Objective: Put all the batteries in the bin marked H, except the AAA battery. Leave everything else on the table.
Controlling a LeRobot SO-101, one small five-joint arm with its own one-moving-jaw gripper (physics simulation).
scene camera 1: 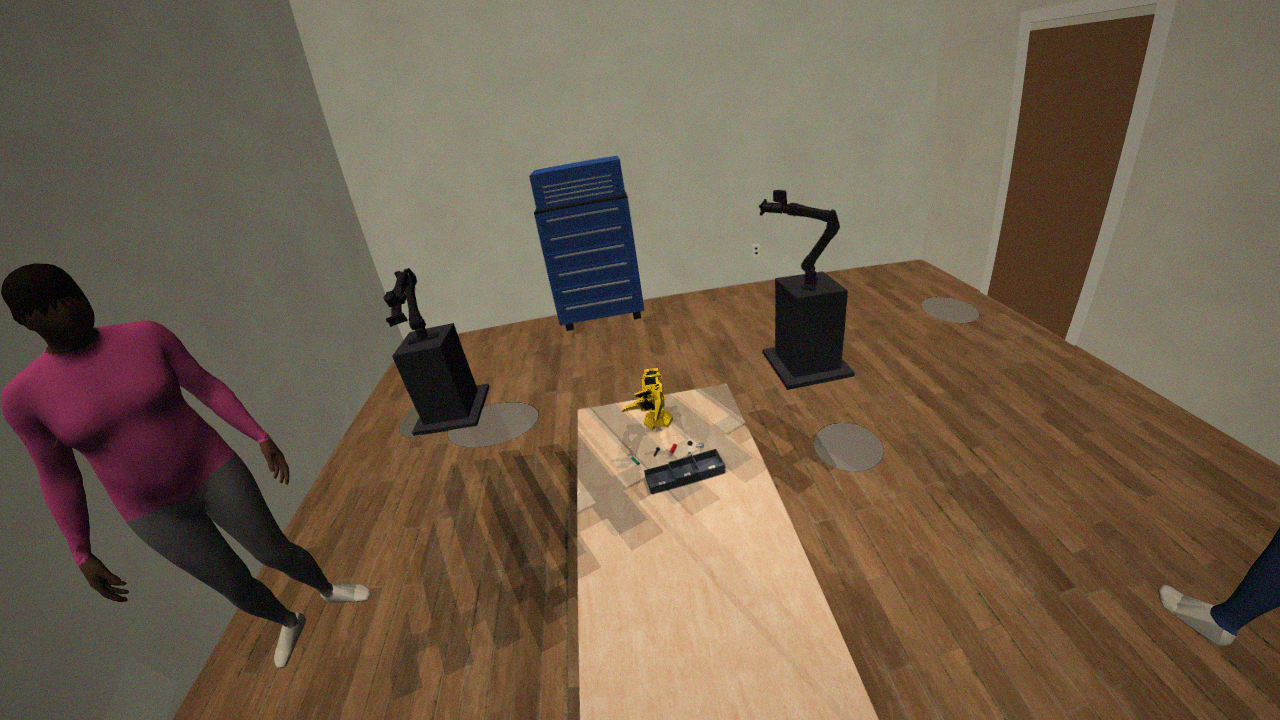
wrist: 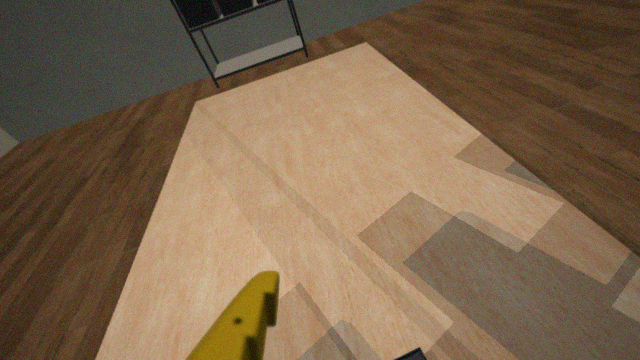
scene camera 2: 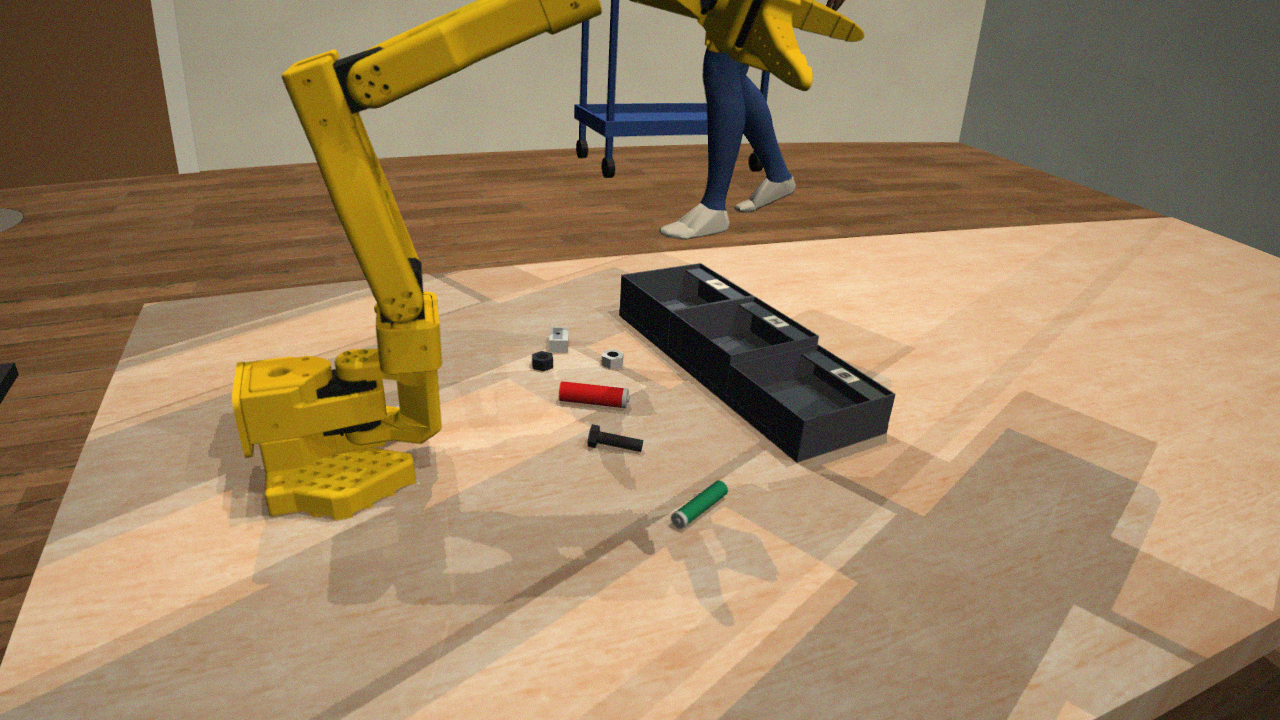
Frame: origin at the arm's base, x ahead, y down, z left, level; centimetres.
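Seen in the pictures: hand, tool point: (scene camera 1: 655,419) (wrist: 277,291) (scene camera 2: 857,35); arm's base, link origin: (scene camera 1: 659,424) (scene camera 2: 369,460).
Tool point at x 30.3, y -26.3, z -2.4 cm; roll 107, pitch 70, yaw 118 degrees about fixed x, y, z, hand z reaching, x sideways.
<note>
Pixels of each thing's top centre, then the offset from my tool point to it.
- red battery, top centre: (scene camera 2: 595,386) (scene camera 1: 672,448) dx -14.2, dy +24.8, dz +5.1 cm
- thinner green battery, top centre: (scene camera 2: 700,497) (scene camera 1: 634,459) dx -12.2, dy +25.2, dz -8.5 cm
- black three-compartment bin tray, top centre: (scene camera 2: 743,323) (scene camera 1: 684,467) dx -1.3, dy +22.3, dz +7.0 cm
- small label, top centre: (scene camera 2: 775,321) dx +1.9, dy +22.7, dz +7.5 cm
- black bolt, top centre: (scene camera 2: 616,430) (scene camera 1: 656,450) dx -14.7, dy +24.9, dz -0.7 cm
- black nut, top centre: (scene camera 2: 542,356) dx -16.2, dy +25.4, dz +11.7 cm
- silver nut, top centre: (scene camera 2: 612,354) dx -10.9, dy +25.4, dz +10.5 cm
- small grey block, top centre: (scene camera 2: 559,333) dx -14.0, dy +25.1, dz +14.7 cm
A red battery (scene camera 1: 673,448) (scene camera 2: 594,394) lies on its side on the table. A thinner green battery (scene camera 1: 635,461) (scene camera 2: 699,504) lies on its side, apart from the red one. A black three-compartment bin tray (scene camera 2: 760,402) stands beside them, and its edge (wrist: 411,355) shows at the bottom of the wrist view. The small label (scene camera 2: 775,320) on the middle compartment seems to read H, but is hard to read. No battery shows in the visible parts of the compartments. My gripper (scene camera 2: 834,60) is open and empty, high above the table; one notched jaw shows in the wrist view.
A black bolt (scene camera 1: 657,451) (scene camera 2: 617,438) lies between the batteries. A black nut (scene camera 2: 542,360), a silver nut (scene camera 2: 612,359) and a small grey block (scene camera 2: 558,339) lie past the red battery. The yellow arm's base (scene camera 2: 340,483) stands at the table's end.
</note>
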